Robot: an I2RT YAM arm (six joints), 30 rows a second.
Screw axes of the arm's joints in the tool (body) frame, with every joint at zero. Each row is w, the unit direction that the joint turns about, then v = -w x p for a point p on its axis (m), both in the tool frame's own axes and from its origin. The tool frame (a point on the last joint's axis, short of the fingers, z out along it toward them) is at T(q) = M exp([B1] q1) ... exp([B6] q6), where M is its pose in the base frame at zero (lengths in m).
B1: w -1 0 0 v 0 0.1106 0
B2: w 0 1 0 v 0.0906 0 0.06
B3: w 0 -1 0 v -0.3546 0 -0.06
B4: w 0 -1 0 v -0.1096 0 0
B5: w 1 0 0 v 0 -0.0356 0
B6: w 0 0 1 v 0 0 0
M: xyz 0.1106 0 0.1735 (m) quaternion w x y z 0.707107 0 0.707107 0
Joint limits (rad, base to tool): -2.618..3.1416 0..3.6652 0..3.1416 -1.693..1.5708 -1.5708..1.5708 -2.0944..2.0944
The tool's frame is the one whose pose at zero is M.
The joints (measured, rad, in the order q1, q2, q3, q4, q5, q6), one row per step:
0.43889, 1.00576, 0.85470, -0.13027, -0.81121, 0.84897
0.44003, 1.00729, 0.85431, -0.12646, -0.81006, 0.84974
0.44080, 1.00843, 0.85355, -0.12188, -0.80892, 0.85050
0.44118, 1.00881, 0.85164, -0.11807, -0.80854, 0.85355
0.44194, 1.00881, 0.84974, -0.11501, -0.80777, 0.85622
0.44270, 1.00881, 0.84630, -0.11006, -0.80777, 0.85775
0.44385, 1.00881, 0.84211, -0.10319, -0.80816, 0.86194
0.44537, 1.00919, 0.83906, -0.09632, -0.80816, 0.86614
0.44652, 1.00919, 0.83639, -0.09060, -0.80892, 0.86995
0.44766, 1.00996, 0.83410, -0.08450, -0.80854, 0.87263
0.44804, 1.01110, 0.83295, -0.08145, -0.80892, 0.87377
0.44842, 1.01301, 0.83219, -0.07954, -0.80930, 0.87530
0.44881, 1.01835, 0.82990, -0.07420, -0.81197, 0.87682
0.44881, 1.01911, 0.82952, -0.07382, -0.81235, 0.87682
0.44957, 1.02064, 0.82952, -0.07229, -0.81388, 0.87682
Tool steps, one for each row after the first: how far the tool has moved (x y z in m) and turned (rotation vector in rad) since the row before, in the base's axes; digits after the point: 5 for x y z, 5 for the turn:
0.00030, 0.00039, -0.00010, 0.00074, -0.00112, -0.00011
0.00028, 0.00029, -0.00007, 0.00108, -0.00185, -0.00047
0.00012, 0.00014, -0.00038, 0.00145, 0.00144, -0.00056
0.00000, 0.00017, -0.00037, 0.00109, 0.00137, -0.00048
0.00001, 0.00019, -0.00072, 0.00109, 0.00007, 0.00047
-0.00001, 0.00029, -0.00080, 0.00246, 0.00156, 0.00075
0.00003, 0.00040, -0.00048, 0.00270, 0.00084, 0.00075
-0.00005, 0.00028, -0.00038, 0.00260, 0.00092, 0.00119
0.00015, 0.00035, -0.00038, 0.00200, -0.00026, 0.00029
0.00022, 0.00021, -0.00034, 0.00075, 0.00043, 0.00054
0.00035, 0.00027, -0.00047, 0.00020, 0.00217, 0.00048
0.00099, 0.00065, -0.00138, 0.00006, 0.00379, 0.00270
0.00014, 0.00008, -0.00025, -0.00024, 0.00073, 0.00037
0.00018, 0.00032, -0.00016, 0.00036, 0.00017, 0.00224

